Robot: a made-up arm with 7 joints.
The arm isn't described. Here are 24 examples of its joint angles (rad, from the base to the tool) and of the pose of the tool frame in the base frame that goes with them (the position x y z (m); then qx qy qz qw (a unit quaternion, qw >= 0)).
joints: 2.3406 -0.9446 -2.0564 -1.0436 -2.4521 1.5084 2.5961
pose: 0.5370 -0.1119 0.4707 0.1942 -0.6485 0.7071 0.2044
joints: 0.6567 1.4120 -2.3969 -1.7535 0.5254 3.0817 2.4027
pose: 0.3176 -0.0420 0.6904 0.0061 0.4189 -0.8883 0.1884
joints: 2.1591 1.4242 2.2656 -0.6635 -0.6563 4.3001 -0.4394
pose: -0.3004 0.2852 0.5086 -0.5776 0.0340 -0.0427 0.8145
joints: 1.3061 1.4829 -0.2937 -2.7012 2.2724 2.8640 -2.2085
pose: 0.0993 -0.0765 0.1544 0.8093 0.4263 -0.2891 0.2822
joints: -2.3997 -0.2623 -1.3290 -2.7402 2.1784 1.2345 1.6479
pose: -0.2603 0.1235 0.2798 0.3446 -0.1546 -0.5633 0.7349
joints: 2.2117 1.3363 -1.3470 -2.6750 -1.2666 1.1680 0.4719
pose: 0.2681 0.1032 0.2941 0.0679 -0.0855 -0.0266 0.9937
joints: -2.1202 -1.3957 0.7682 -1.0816 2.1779 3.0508 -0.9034
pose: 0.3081 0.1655 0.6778 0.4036 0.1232 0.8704 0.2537
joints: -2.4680 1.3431 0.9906 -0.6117 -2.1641 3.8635 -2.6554
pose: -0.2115 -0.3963 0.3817 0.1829 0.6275 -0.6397 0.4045
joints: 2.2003 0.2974 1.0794 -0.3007 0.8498 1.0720 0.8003
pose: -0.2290 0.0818 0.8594 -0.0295 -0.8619 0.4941 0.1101
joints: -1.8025 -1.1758 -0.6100 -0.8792 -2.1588 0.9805 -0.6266
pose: -0.1020 0.4046 0.7318 -0.2179 -0.9532 -0.1950 0.0767
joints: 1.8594 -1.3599 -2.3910 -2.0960 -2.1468 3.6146 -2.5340
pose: 0.2735 -0.0604 0.1937 -0.2456 0.7826 0.3602 0.4445
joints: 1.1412 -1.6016 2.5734 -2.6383 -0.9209 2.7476 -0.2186
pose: -0.0984 0.0757 0.0531 -0.6050 0.3735 0.3504 0.6097
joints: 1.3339 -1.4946 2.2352 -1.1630 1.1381 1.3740 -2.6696
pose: -0.3785 -0.3339 0.1337 -0.9256 0.0710 -0.3332 0.1650
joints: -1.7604 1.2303 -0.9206 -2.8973 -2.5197 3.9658 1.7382
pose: -0.1000 -0.0089 0.2383 -0.3440 0.7469 0.1512 0.5485
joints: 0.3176 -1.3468 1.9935 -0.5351 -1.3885 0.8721 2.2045
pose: -0.5567 0.0311 0.4262 -0.4000 0.1811 -0.5629 0.7002
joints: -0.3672 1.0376 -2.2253 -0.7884 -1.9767 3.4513 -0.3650
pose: 0.2058 -0.3210 0.6309 0.1904 0.4595 -0.7676 0.4043
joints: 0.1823 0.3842 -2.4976 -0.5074 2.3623 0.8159 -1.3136
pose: 0.1343 -0.0971 0.8911 0.7614 0.5065 0.3841 0.1274
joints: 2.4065 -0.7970 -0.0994 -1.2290 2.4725 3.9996 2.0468
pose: 0.0574 0.0269 0.7501 -0.0109 -0.5876 -0.7858 0.1926
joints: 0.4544 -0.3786 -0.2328 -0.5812 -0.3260 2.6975 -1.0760
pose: -0.0566 -0.0392 0.8978 0.2928 0.1517 0.7917 0.5143
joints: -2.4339 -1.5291 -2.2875 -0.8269 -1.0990 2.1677 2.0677
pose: 0.2327 0.5021 0.2184 -0.9465 0.3142 -0.0291 0.0675
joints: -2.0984 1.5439 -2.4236 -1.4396 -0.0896 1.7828 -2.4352
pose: -0.3979 -0.1370 0.6681 -0.3480 0.4861 0.4423 0.6686
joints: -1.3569 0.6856 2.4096 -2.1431 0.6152 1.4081 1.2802
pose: 0.2137 0.2519 0.5795 -0.8617 0.0048 0.4994 0.0897
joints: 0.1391 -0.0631 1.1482 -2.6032 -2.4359 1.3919 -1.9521
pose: 0.1010 0.3022 0.2893 -0.3839 0.2435 -0.4759 0.7529
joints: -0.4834 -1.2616 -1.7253 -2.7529 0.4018 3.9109 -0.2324
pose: -0.1650 -0.2022 0.2989 0.0131 -0.8692 0.4875 0.0821
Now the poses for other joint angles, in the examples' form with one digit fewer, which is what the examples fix.
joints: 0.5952 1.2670 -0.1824 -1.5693 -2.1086 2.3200 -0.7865
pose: 0.307 0.172 0.026 -0.100 0.836 -0.249 0.479
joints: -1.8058 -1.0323 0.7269 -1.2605 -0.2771 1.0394 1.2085
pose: 0.279 0.067 0.778 0.235 -0.833 0.313 0.392
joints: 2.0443 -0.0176 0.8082 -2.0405 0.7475 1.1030 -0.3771
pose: -0.390 0.090 0.429 -0.036 0.835 -0.476 0.275
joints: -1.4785 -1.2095 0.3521 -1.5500 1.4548 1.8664 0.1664
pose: 0.115 0.124 0.826 -0.718 0.166 -0.657 0.161
